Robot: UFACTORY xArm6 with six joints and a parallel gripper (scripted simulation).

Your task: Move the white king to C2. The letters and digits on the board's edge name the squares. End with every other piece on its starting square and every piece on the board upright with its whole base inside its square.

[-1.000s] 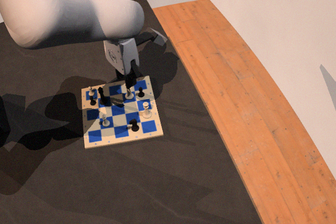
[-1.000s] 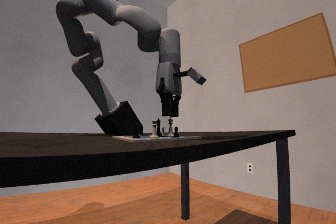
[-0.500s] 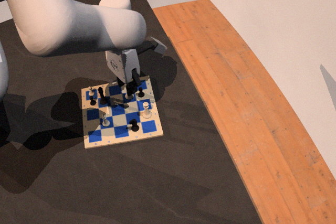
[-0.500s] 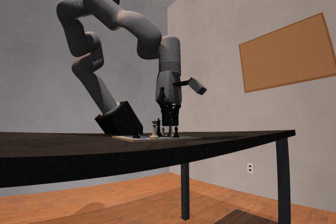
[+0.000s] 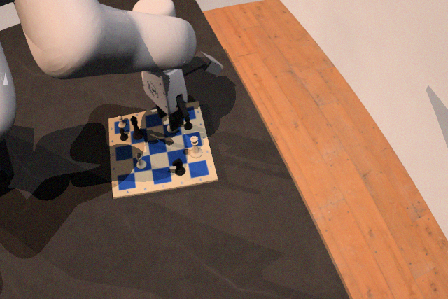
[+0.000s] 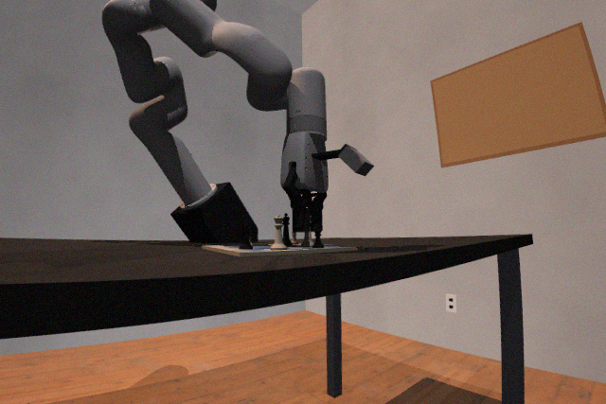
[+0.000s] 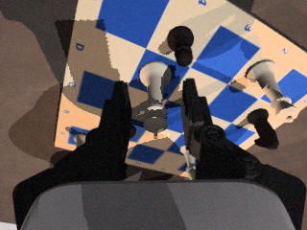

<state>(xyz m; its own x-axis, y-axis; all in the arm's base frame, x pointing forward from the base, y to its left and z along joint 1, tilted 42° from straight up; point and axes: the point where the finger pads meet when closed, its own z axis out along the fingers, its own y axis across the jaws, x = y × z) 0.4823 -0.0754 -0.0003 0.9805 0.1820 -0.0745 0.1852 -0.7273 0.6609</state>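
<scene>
The white king is 1 cm below my hand. Also, from my hand: white pawn (10 cm behind, 7 cm to the left, 3 cm below); chessboard (5 cm behind, 3 cm to the right, 5 cm below); white queen (1 cm ahead, 9 cm to the right, 2 cm below).
</scene>
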